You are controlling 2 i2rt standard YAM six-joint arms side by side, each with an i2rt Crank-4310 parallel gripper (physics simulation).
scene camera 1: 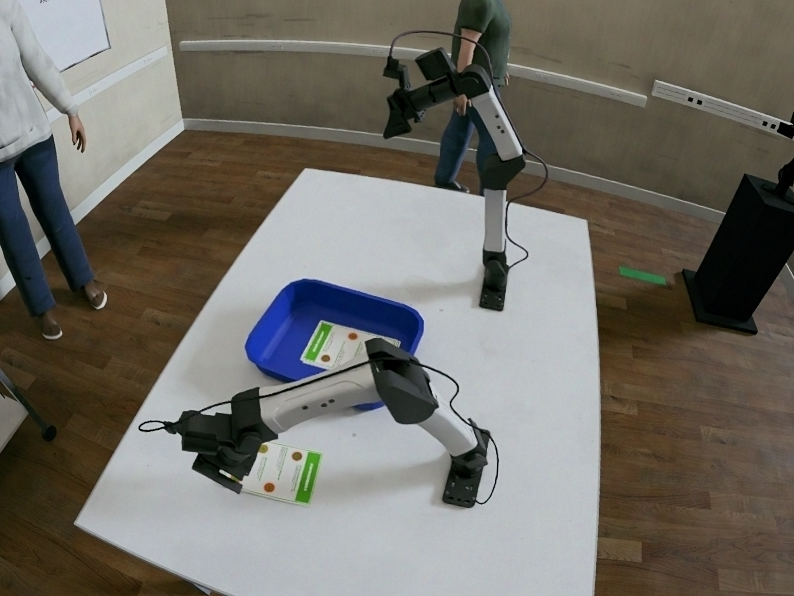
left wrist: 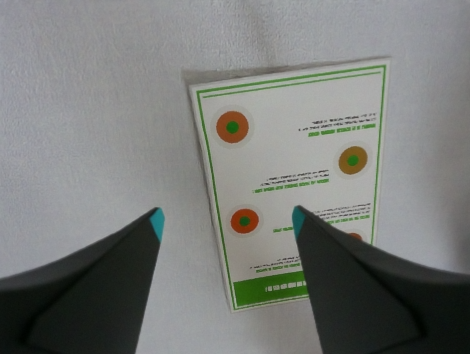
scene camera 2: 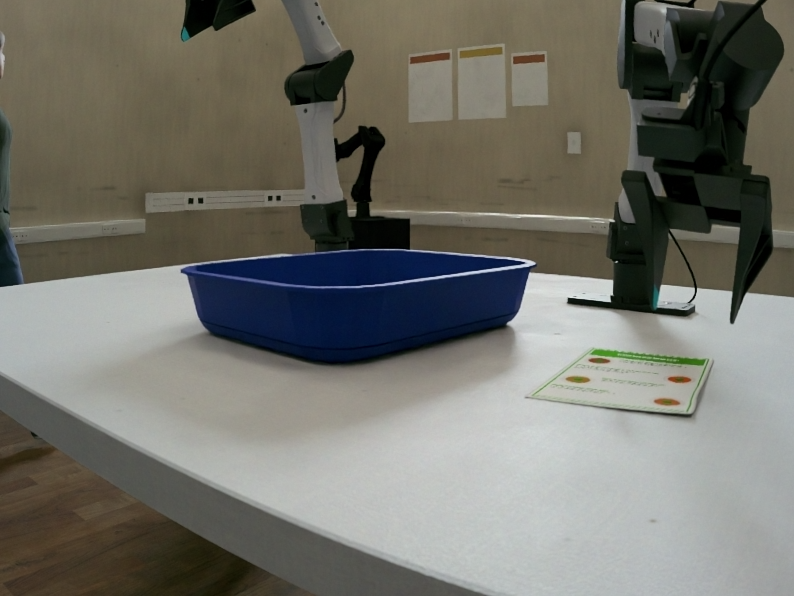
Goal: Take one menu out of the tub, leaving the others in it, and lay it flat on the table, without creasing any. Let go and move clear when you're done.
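One menu [scene camera 1: 282,473] [scene camera 2: 628,383] [left wrist: 287,150], white with a green band and round pictures, lies face up on the table beside the tub. It looks almost flat, with thin shadows at its edges and no crease showing. My left gripper [scene camera 1: 240,479] [scene camera 2: 693,314] [left wrist: 228,210] is open and empty above the menu, its fingertips apart from it. Other menus [scene camera 1: 343,343] lie in the blue tub [scene camera 1: 282,370] [scene camera 2: 359,320], partly hidden by the left arm; the tub's wall hides them in scene camera 2. My right gripper [scene camera 1: 400,128] [scene camera 2: 201,32] looks open and empty, raised high.
The white table [scene camera 1: 384,545] [scene camera 2: 384,449] carries both arm bases. The left arm's upper links pass over the tub's near side in scene camera 1. One person [scene camera 1: 484,38] stands behind the table's far edge, another [scene camera 1: 32,128] at the left.
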